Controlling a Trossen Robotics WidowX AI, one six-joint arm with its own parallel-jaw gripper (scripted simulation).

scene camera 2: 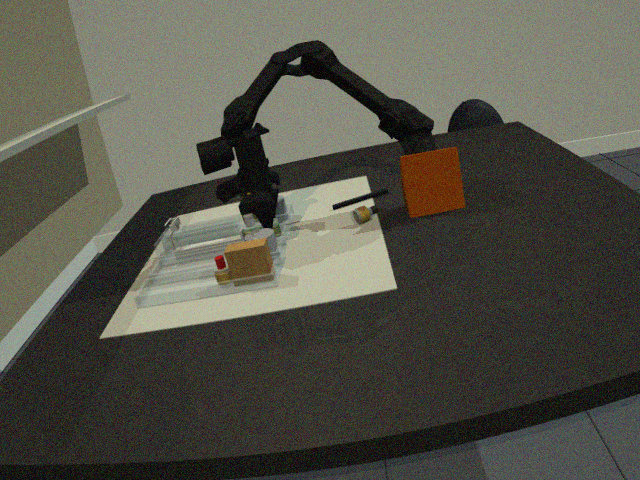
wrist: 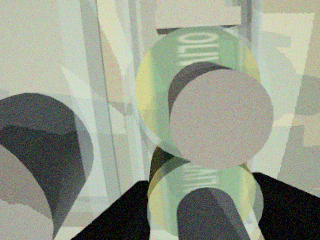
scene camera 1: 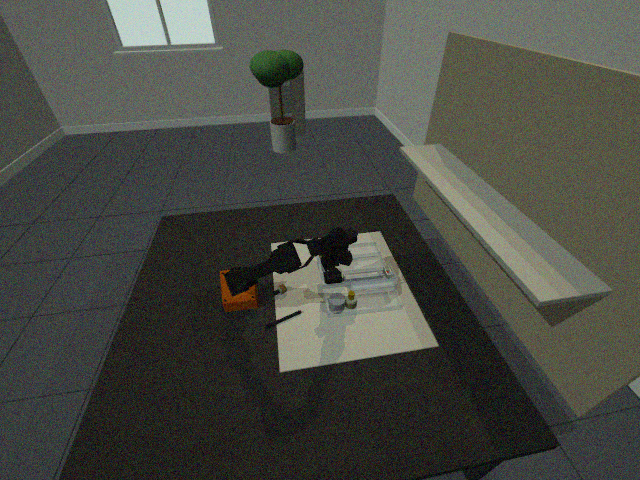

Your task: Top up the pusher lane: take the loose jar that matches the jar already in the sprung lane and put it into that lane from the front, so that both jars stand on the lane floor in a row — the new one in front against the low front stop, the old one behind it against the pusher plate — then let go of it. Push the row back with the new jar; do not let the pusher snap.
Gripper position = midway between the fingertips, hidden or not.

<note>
I see my gripper [scene camera 2: 270, 229], a brown box [scene camera 2: 251, 258] and a clear lane rack [scene camera 1: 377, 281].
My gripper also shows in the wrist view [wrist: 199, 187]. The wrist view misses the brown box: it is out of frame.
</note>
